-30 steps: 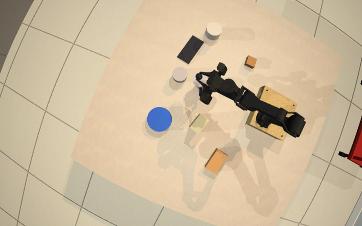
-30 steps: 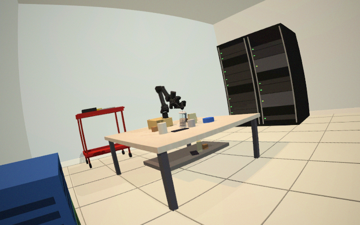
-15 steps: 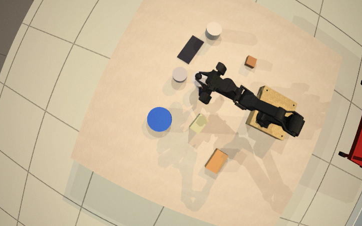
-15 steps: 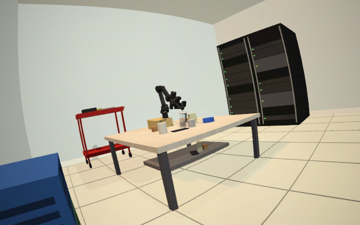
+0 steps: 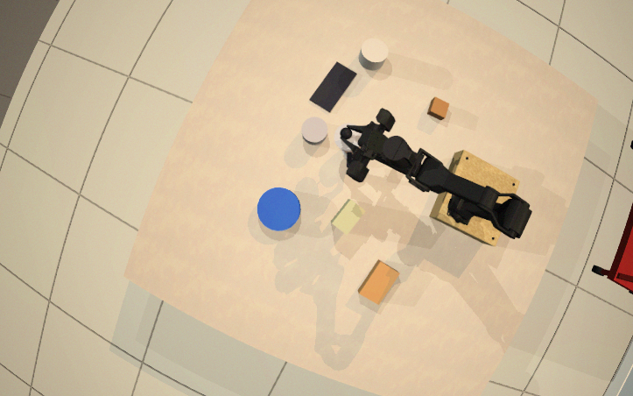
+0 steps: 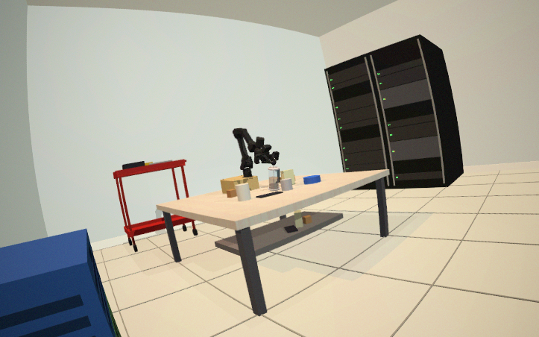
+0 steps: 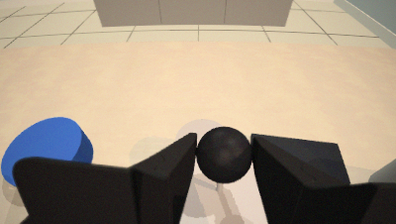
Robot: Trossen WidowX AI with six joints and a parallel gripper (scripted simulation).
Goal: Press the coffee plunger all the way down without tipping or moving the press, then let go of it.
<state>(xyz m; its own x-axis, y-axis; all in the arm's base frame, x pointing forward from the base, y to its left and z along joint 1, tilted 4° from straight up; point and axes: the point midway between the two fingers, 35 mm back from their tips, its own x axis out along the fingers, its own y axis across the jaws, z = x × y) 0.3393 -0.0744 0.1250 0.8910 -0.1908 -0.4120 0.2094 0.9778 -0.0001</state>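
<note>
My gripper tip is 9 cm above the coffee press, 3 cm past it and 2 cm to the right of it. From my gripper tip the other things lie so: grey cylinder 15 cm below, 8 cm ahead; white cylinder 28 cm to the right, 14 cm below, 2 cm behind; blue disc 24 cm to the left, 16 cm below, 11 cm ahead.
</note>
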